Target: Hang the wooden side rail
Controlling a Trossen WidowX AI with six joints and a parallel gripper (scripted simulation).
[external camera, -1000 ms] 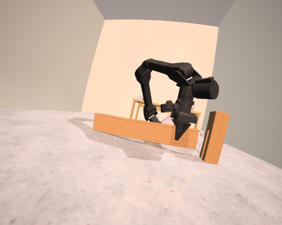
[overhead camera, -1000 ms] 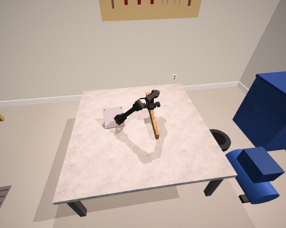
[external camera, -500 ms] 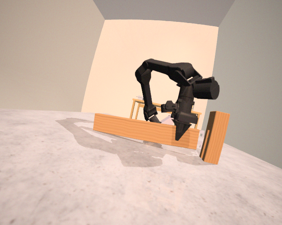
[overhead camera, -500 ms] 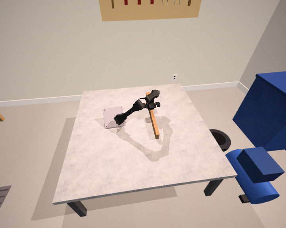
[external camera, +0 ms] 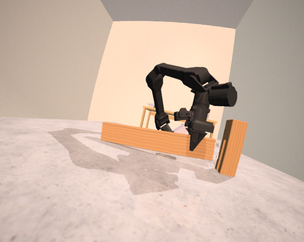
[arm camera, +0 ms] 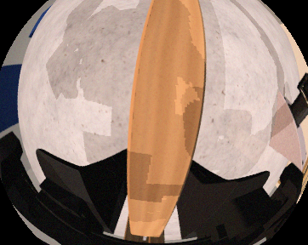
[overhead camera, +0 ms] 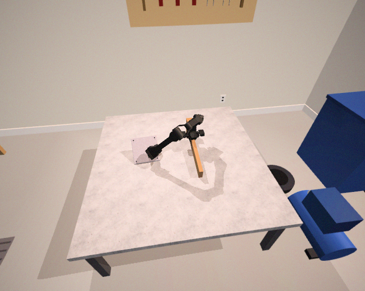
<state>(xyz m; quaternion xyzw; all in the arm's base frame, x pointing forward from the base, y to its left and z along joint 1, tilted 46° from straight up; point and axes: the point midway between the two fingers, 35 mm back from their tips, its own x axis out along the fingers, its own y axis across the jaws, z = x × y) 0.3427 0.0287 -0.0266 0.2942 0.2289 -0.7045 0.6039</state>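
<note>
Now: the headboard post 13 cm to the left of my gripper tip, 4 cm above it and 2 cm ahead of it.
</note>
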